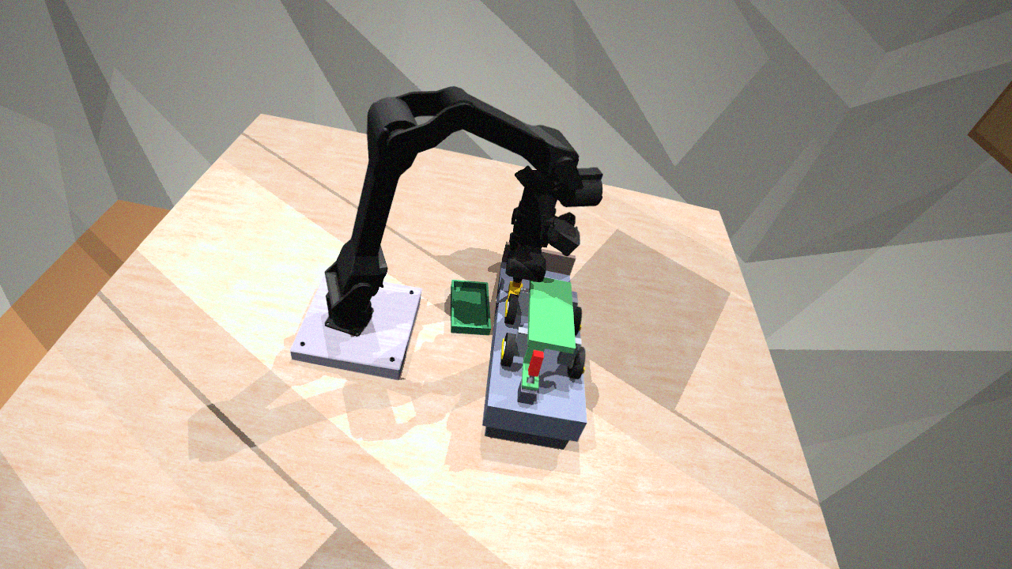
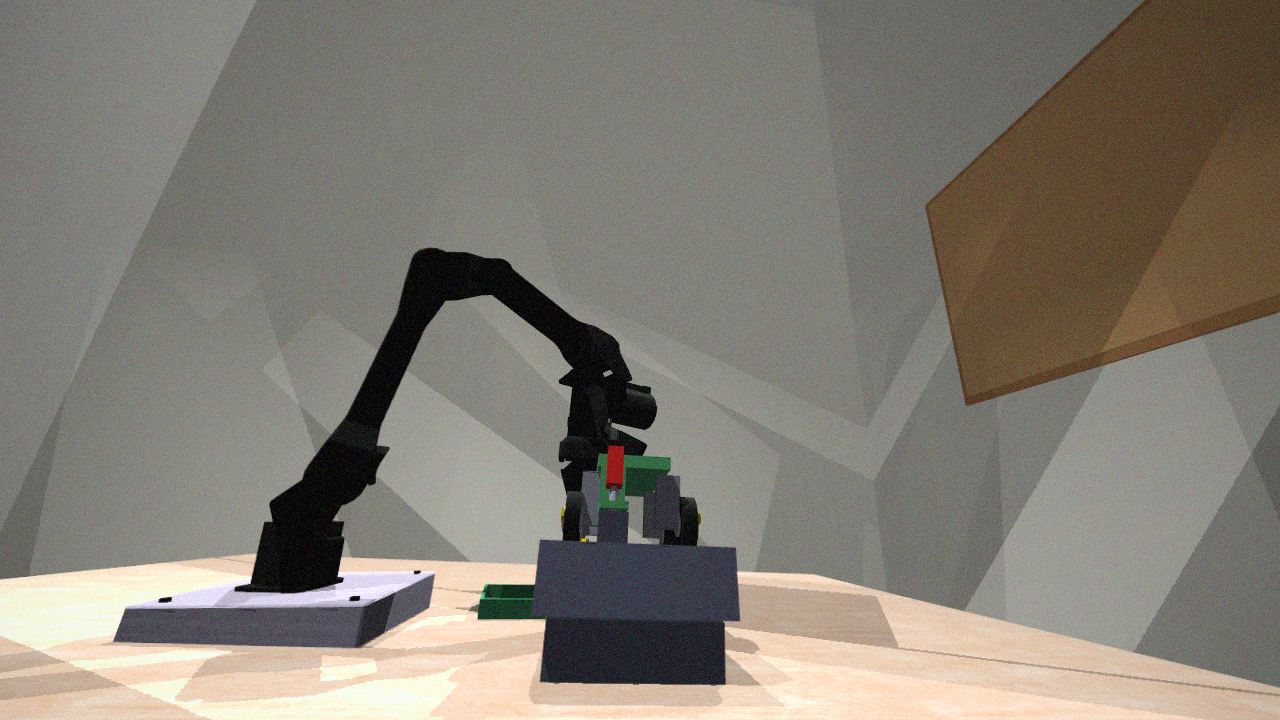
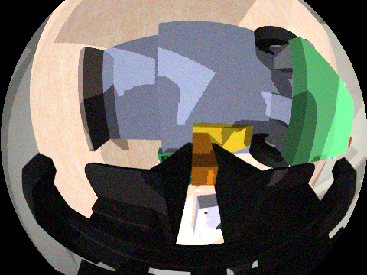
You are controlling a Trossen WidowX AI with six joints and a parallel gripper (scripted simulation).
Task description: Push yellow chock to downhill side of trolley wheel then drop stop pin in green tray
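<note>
The yellow chock is 20 mm to the right of my gripper tip and 10 mm below it. Also, from my gripper tip: grey ramp 110 mm to the right, 70 mm ahead, 40 mm below; trolley 120 mm to the right, 70 mm ahead, 20 mm above; green tray 100 mm below, 70 mm behind, 30 mm to the right.
</note>
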